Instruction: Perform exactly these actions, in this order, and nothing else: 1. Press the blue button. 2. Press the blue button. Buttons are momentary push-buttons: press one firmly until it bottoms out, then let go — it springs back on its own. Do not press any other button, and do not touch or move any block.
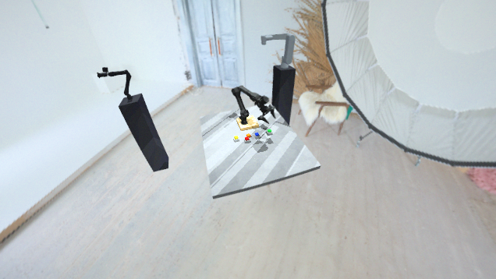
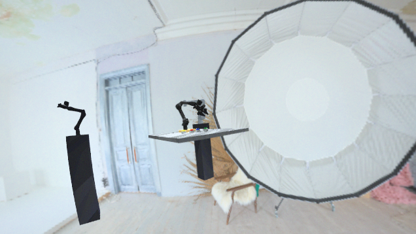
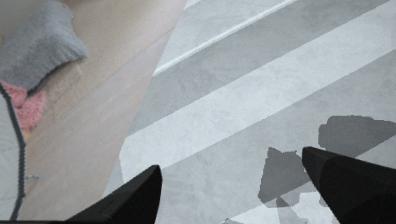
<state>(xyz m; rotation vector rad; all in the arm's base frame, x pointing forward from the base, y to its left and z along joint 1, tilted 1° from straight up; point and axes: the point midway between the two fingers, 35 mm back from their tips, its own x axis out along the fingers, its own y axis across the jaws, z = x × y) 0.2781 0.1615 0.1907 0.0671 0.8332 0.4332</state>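
Now: the blue button 70 mm behind my gripper tip, 120 mm to the right of it and 170 mm below it. Round my gripper tip: red button 40 mm behind, 230 mm to the right, 170 mm below; then green button 80 mm behind, 20 mm to the left, 170 mm below; then orange block 110 mm behind, 190 mm to the right, 190 mm below.
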